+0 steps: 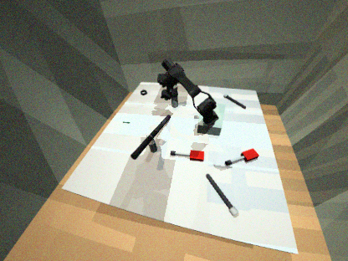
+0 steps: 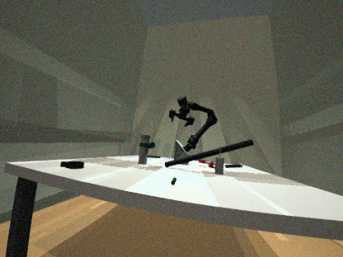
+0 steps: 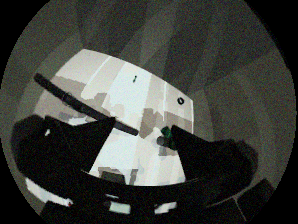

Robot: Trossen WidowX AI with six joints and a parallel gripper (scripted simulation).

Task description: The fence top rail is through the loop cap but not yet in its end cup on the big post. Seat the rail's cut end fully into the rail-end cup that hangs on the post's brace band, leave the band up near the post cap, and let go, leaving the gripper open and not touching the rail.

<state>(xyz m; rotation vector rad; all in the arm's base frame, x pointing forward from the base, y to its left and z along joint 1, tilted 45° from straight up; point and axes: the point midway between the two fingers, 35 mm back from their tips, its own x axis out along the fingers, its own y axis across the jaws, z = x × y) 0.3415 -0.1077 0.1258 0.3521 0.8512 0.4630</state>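
The rail-end cup is 40 mm ahead of my gripper tip, 180 mm to the right of it and 160 mm below it. Round my gripper tip: short grey post (10 mm behind, 270 mm to the left, 190 mm below); black ring (410 mm ahead, 360 mm to the right, 280 mm below).
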